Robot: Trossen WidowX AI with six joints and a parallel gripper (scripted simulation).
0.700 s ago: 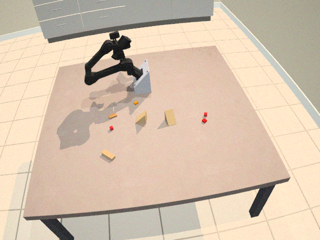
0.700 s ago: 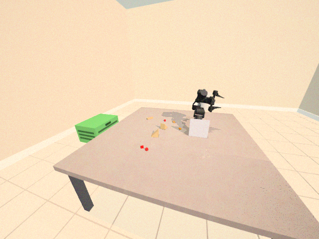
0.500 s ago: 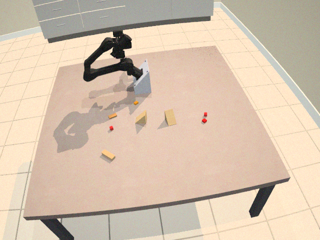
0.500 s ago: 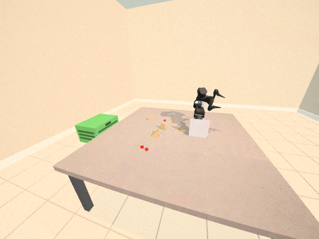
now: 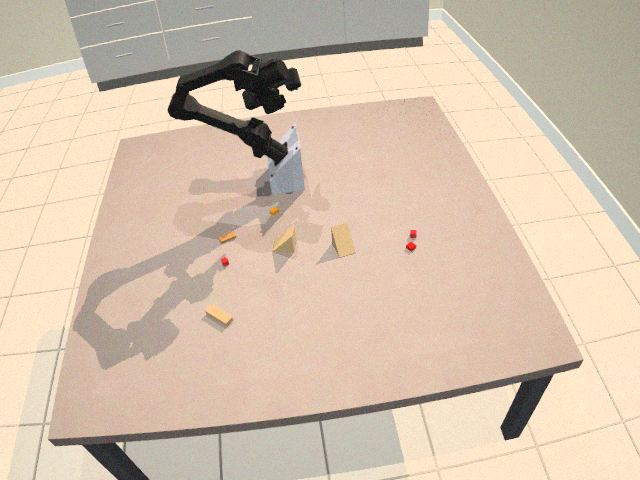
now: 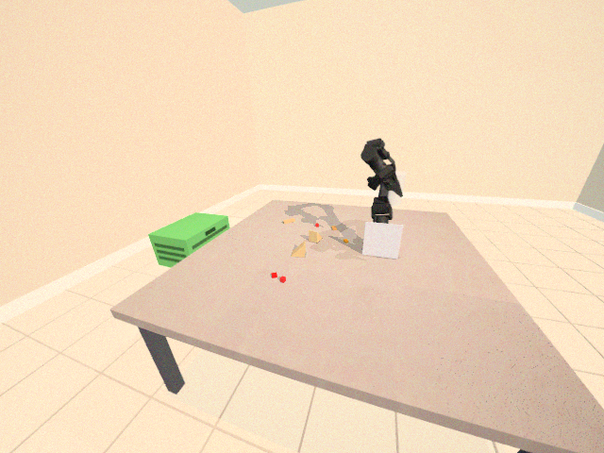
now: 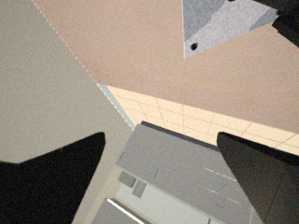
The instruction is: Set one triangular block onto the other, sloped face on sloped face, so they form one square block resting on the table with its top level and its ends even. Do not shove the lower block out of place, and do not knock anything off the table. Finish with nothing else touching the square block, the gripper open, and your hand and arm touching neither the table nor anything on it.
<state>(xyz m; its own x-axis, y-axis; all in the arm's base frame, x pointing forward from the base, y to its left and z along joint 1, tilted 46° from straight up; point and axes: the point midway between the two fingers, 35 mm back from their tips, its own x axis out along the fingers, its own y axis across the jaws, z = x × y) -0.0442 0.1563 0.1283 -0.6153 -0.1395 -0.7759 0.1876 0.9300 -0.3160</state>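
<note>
My gripper tip is 310 mm short of the tan flat block, 280 mm above it and 220 mm to the left of it. From my gripper tip the other things lie so: flat tan block: 600 mm ahead, 280 mm below, 230 mm to the right.
</note>
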